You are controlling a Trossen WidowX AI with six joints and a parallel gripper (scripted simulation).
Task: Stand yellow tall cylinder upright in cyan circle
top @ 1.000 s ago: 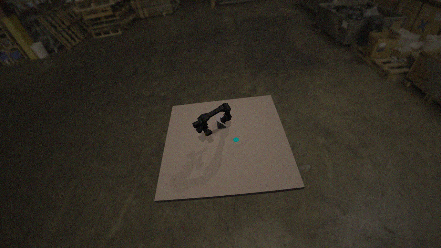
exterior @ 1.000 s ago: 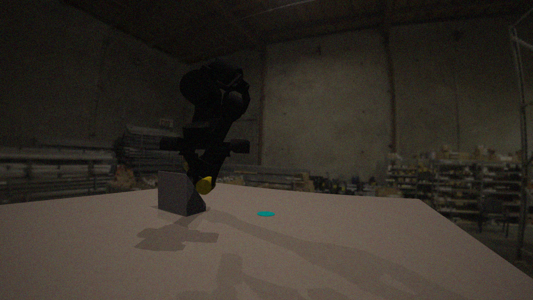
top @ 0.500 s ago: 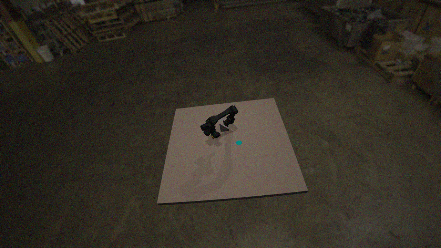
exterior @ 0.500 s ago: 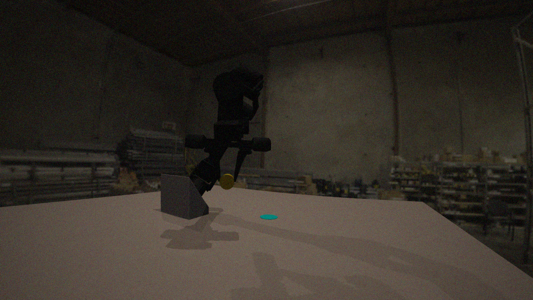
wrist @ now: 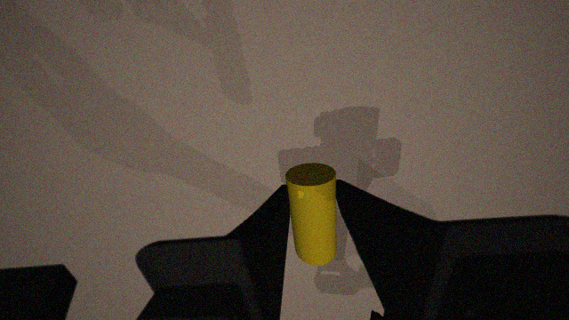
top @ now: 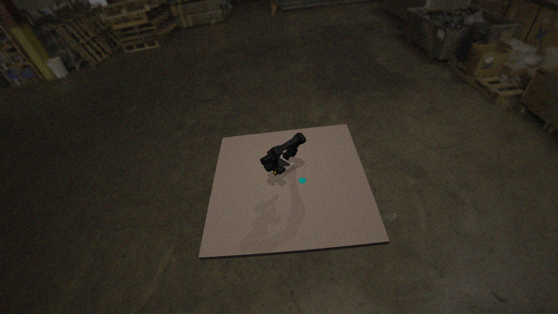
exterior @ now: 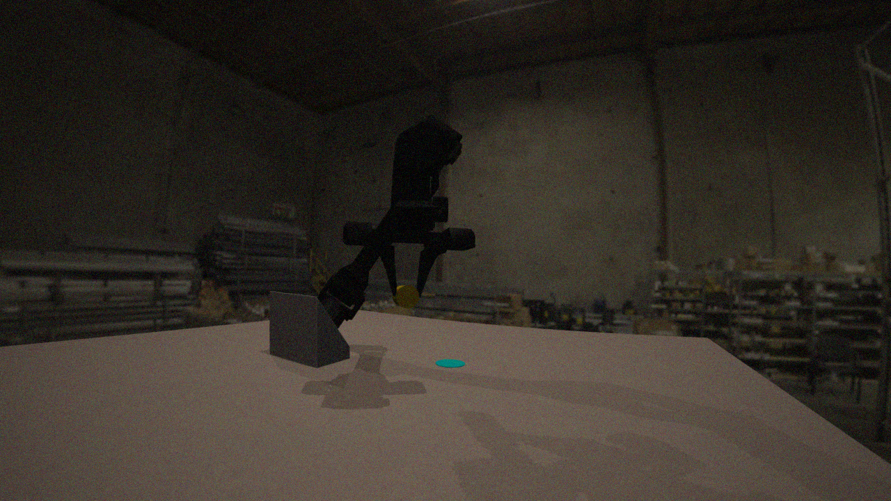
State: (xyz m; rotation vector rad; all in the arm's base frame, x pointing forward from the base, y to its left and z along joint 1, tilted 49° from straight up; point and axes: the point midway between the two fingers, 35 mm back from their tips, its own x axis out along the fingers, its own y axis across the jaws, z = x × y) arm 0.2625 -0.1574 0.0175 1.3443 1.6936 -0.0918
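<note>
Right now the cyan circle is 21 cm to the left of my gripper tip, 15 cm below it and 2 cm behind it. Also, from my gripper tip: yellow tall cylinder: 2 cm to the left, 1 cm behind.
</note>
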